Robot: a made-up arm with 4 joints.
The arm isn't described. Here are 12 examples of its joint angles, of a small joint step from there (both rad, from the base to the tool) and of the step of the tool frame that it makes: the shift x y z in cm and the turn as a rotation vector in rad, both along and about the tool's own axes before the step.
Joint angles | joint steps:
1: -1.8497 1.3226 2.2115 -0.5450 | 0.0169 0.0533 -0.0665 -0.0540
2: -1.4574 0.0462 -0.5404 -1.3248 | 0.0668 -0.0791 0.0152 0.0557
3: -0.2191 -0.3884 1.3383 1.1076 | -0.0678 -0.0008 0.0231 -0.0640
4: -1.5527 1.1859 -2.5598 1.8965 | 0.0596 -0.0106 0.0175 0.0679
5: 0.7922 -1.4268 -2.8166 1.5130 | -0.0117 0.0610 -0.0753 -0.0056
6: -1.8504 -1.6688 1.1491 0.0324 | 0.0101 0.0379 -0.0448 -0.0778
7: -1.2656 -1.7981 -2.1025 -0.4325 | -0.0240 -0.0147 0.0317 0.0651
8: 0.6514 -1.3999 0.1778 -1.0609 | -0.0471 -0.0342 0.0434 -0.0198
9: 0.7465 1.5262 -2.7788 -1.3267 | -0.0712 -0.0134 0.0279 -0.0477
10: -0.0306 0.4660 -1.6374 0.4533 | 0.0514 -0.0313 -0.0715 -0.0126
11: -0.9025 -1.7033 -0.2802 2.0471 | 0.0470 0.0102 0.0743 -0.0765
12: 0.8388 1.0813 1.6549 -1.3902 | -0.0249 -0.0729 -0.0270 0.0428
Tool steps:
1: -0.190 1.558 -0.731 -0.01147 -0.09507 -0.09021
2: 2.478 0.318 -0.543 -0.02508 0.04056 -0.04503
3: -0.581 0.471 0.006 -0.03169 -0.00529 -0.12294
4: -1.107 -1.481 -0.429 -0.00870 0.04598 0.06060
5: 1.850 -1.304 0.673 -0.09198 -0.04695 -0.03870
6: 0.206 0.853 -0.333 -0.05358 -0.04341 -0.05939
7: 0.932 -0.304 -0.514 0.00307 0.01016 0.06476
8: 0.731 -0.493 1.086 -0.01112 -0.00059 -0.04680
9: 0.023 -1.887 1.870 -0.10122 0.01730 -0.00919
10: 0.841 -2.217 0.234 -0.08146 -0.07420 -0.04583
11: -0.155 1.013 -2.635 0.09147 -0.05258 -0.08268
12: 1.769 0.160 0.439 0.03216 0.07182 0.03959
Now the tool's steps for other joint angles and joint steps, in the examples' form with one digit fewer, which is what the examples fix.
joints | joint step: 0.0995 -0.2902 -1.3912 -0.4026 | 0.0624 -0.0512 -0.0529 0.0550
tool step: 1.18 -1.95 -0.83 -0.0245 -0.0387 -0.0172
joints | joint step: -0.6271 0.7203 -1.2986 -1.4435 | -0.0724 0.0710 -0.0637 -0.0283
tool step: -2.82 -1.68 1.24 0.0395 0.0492 0.0401
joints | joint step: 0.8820 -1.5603 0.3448 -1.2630 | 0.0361 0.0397 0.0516 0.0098
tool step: -1.08 -0.51 -0.53 -0.0698 0.0128 0.0677
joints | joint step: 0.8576 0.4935 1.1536 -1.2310 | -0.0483 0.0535 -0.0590 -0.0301
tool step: -0.97 1.63 -0.77 -0.0072 -0.0796 -0.0550
